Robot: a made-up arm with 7 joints. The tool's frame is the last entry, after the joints.
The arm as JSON. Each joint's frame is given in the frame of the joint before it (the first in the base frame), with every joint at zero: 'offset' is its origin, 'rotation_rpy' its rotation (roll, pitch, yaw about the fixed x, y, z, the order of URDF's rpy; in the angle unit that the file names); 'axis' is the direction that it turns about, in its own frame. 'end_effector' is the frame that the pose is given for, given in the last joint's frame.
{
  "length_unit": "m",
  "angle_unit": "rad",
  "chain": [
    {
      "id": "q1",
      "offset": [
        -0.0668,
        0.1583,
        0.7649
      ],
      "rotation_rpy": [
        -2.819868,
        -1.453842,
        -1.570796
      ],
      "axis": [
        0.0,
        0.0,
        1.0
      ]
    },
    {
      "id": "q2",
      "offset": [
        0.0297,
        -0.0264,
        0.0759
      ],
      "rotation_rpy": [
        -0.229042,
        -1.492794,
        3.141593
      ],
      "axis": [
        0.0,
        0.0,
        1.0
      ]
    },
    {
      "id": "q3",
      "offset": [
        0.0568,
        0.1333,
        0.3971
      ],
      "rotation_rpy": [
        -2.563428,
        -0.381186,
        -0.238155
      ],
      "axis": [
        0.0,
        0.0,
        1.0
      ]
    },
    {
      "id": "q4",
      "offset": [
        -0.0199,
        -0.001,
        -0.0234
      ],
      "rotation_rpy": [
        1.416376,
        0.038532,
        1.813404
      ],
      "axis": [
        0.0,
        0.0,
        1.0
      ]
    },
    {
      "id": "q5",
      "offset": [
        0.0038,
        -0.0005,
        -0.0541
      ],
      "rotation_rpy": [
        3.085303,
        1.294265,
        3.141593
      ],
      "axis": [
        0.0,
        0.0,
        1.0
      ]
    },
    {
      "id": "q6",
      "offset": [
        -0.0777,
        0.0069,
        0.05
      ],
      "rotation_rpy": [
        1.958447,
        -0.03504,
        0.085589
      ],
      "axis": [
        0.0,
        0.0,
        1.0
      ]
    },
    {
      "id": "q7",
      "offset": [
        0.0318,
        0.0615,
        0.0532
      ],
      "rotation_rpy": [
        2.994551,
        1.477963,
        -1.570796
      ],
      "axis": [
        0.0,
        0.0,
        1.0
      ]
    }
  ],
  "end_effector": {
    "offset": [
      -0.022,
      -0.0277,
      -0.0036
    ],
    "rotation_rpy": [
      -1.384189,
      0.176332,
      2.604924
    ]
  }
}
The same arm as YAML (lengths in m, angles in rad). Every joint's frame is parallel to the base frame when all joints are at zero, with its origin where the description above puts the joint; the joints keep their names.
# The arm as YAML. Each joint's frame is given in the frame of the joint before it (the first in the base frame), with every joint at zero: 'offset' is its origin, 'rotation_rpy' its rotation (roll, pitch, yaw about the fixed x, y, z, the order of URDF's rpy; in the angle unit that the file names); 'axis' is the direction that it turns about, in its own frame. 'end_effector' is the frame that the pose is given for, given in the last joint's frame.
length_unit: m
angle_unit: rad
chain:
  - id: q1
    offset: [-0.0668, 0.1583, 0.7649]
    rotation_rpy: [0.0, 0.0, 0.0]
    axis: [0.316204, -0.94221, -0.110701]
  - id: q2
    offset: [0.049, -0.0667, 0.0221]
    rotation_rpy: [0.0, 0.0, 0.0]
    axis: [0.239392, -0.113496, 0.964267]
  - id: q3
    offset: [0.2354, -0.0514, 0.3473]
    rotation_rpy: [0.0, 0.0, 0.0]
    axis: [0.370183, -0.153693, -0.916157]
  - id: q4
    offset: [-0.0112, 0.0229, 0.0172]
    rotation_rpy: [0.0, 0.0, 0.0]
    axis: "-y"
  - id: q5
    offset: [-0.0037, 0.0541, -0.0008]
    rotation_rpy: [0.0, 0.0, 0.0]
    axis: [-0.884859, 0.272588, -0.377783]
  - id: q6
    offset: [-0.0615, -0.0612, -0.0324]
    rotation_rpy: [0.0, 0.0, 0.0]
    axis: "+z"
  - id: q7
    offset: [-0.0512, 0.0466, 0.0532]
    rotation_rpy: [0.0, 0.0, 0.0]
    axis: [-0.9894, 0.1126, -0.0917]
end_effector:
  offset: [0.0048, 0.0276, 0.0219]
  rotation_rpy: [0.0645, -1.0459, -1.4904]

